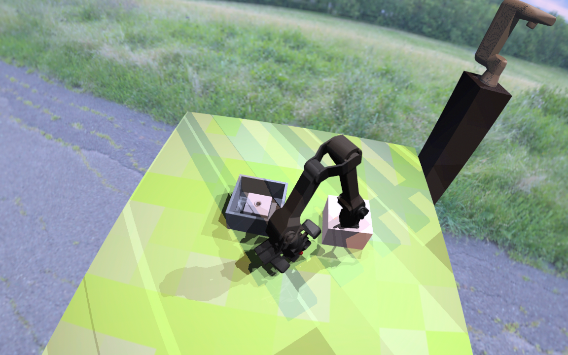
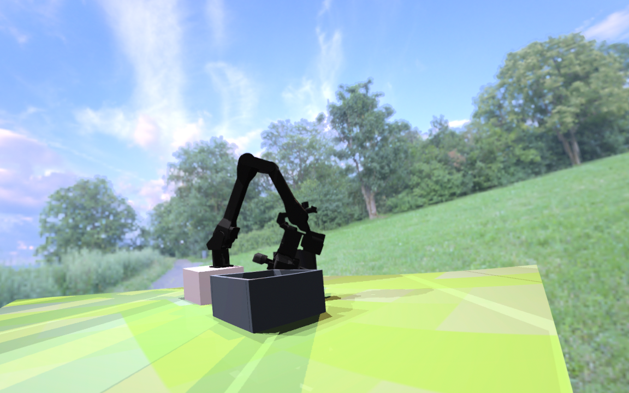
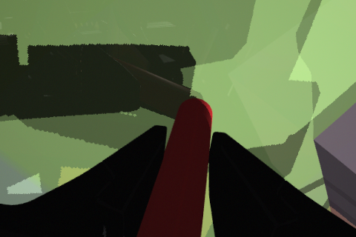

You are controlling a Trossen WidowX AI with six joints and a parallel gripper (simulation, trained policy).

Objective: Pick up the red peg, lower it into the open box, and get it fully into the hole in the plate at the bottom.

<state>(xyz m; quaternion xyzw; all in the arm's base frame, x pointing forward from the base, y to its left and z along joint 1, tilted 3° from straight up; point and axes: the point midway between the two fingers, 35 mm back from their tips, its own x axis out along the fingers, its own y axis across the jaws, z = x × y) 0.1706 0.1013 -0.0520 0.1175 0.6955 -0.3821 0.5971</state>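
Now: the grey box 170 mm ahead of my gripper tip, 160 mm to the right of it and 10 mm above it. Round my gripper tip: red peg: 10 mm ahead, 10 mm to the left, 20 mm above.
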